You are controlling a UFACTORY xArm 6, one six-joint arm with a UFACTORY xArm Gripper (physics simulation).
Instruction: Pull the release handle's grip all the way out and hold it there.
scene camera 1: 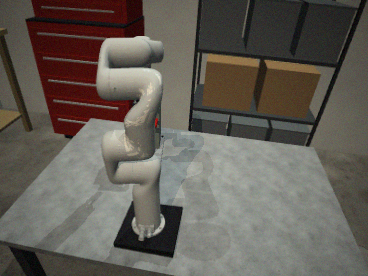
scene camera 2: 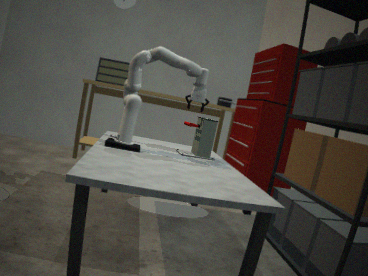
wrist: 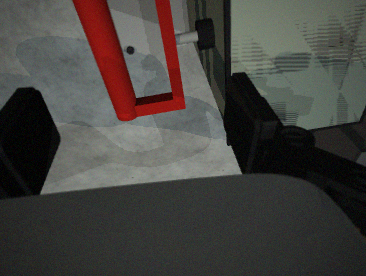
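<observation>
The release handle's red grip (scene camera 1: 157, 122) (scene camera 2: 190, 124) (wrist: 106, 55) sticks out from the side of an upright grey-green box (scene camera 1: 158, 138) (scene camera 2: 203, 141) (wrist: 295, 65). In the wrist view it is a thick round bar joined by a red end piece to a thinner bar nearer the box. My gripper (scene camera 2: 196, 109) (wrist: 140, 106) is open and empty, pointing down above the handle and the box's near edge. In the wrist view the grip's end shows between the two fingers, with the right finger over the box's edge. Scene camera 1 has the gripper hidden behind the arm.
The box stands on the grey table (scene camera 1: 260, 200) (scene camera 2: 150, 172), across from the arm's black base (scene camera 1: 170, 232) (scene camera 2: 122, 145). A black knob (wrist: 205, 34) on a pale shaft juts from the box beside the handle. Red drawer cabinets (scene camera 1: 75, 65) (scene camera 2: 252, 135) and a shelf rack stand beyond the table.
</observation>
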